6 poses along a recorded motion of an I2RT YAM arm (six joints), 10 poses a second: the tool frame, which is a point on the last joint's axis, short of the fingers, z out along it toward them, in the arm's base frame.
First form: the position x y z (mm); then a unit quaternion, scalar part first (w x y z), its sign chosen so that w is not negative.
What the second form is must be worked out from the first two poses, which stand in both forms.
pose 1, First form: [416.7 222.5 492.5 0.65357 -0.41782 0.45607 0.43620]
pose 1, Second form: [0.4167 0.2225 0.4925 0.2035 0.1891 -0.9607 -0.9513 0.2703 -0.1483]
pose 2, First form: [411.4 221.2 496.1 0.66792 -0.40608 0.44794 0.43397]
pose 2, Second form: [0.4114 0.2212 0.4961 0.2220 0.2159 -0.9508 -0.9435 0.2935 -0.1537]
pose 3, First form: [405.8 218.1 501.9 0.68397 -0.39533 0.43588 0.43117]
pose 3, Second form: [0.4058 0.2181 0.5019 0.2482 0.2452 -0.9372 -0.9344 0.3156 -0.1649]
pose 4, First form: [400.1 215.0 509.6 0.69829 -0.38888 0.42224 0.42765]
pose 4, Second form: [0.4001 0.2150 0.5096 0.2777 0.2688 -0.9223 -0.9256 0.3318 -0.1820]
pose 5, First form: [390.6 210.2 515.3 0.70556 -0.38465 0.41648 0.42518]
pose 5, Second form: [0.3906 0.2102 0.5153 0.2915 0.2796 -0.9148 -0.9204 0.3425 -0.1886]
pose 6, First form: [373.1 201.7 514.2 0.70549 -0.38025 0.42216 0.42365]
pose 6, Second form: [0.3731 0.2017 0.5142 0.2846 0.2767 -0.9178 -0.9188 0.3519 -0.1788]
